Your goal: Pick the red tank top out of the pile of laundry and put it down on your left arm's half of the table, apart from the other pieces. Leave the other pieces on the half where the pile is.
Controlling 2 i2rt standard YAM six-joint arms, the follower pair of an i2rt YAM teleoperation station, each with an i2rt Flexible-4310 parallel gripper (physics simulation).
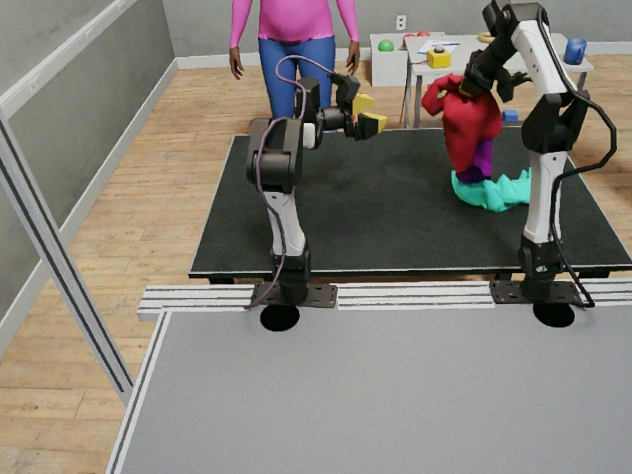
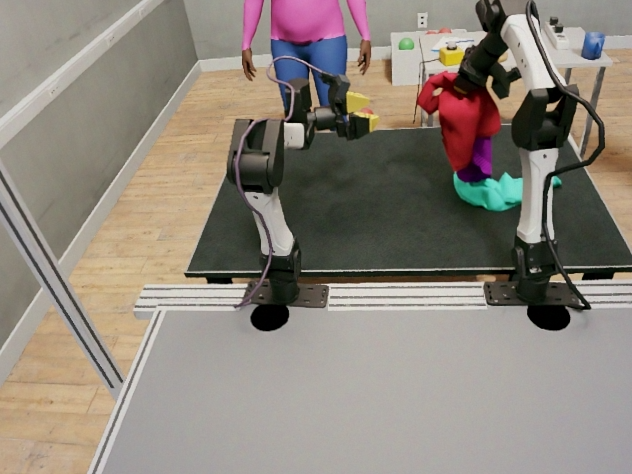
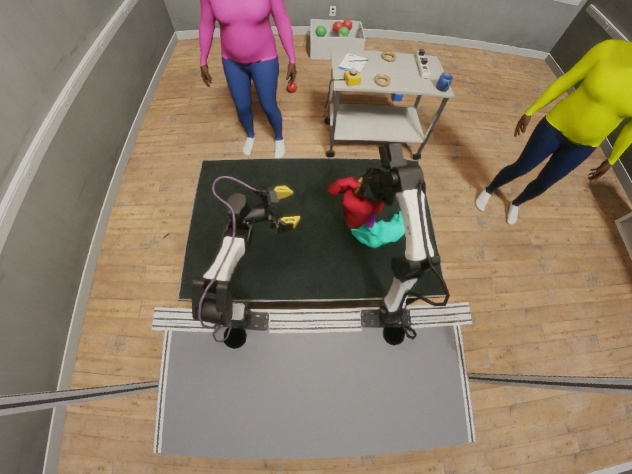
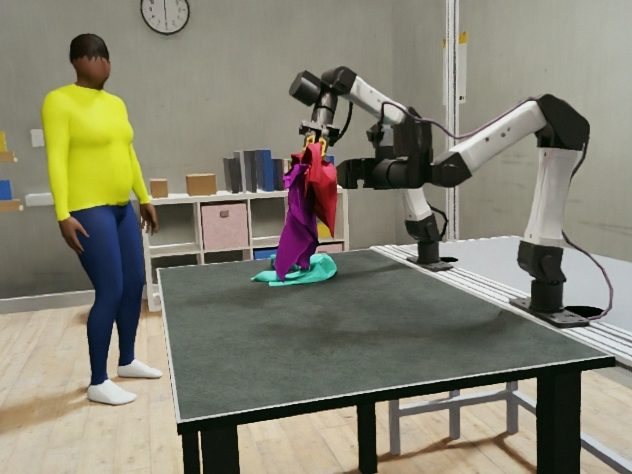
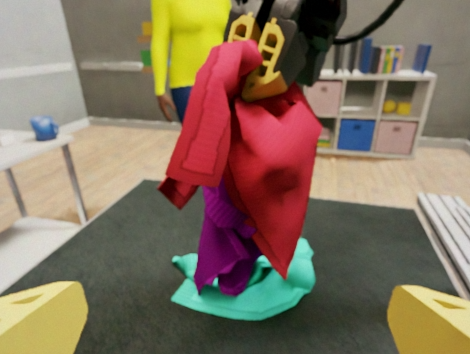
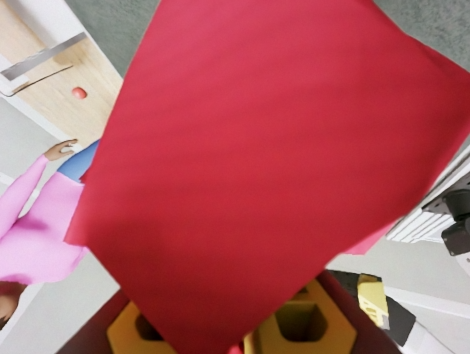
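The red tank top [image 1: 469, 122] [image 2: 462, 127] [image 3: 357, 206] [image 4: 326, 193] [image 5: 280, 145] [image 6: 260, 150] hangs bunched in the air from my right gripper [image 1: 464, 89] [image 2: 460, 87] [image 4: 316, 145], which is shut on it. A purple piece [image 1: 482, 158] [image 2: 481, 153] [image 4: 298, 219] [image 5: 225, 250] hangs with it; its hold at the top is hidden by red cloth. Its lower end reaches the turquoise piece [image 1: 495, 193] [image 2: 490, 193] [image 3: 377, 234] [image 4: 319, 270] [image 5: 260, 305], crumpled on the right arm's half. My left gripper [image 1: 375, 113] [image 2: 368, 112] [image 3: 292, 206] is open and empty, raised, facing the hanging cloth with a gap between.
The dark table [image 1: 357, 229] [image 3: 285, 270] [image 4: 306, 346] lies before both arms. Beyond its far edge stand a grey cart [image 3: 377, 125] and a person in pink [image 3: 247, 35]. A person in yellow [image 3: 587, 96] [image 4: 86, 147] stands past its right side.
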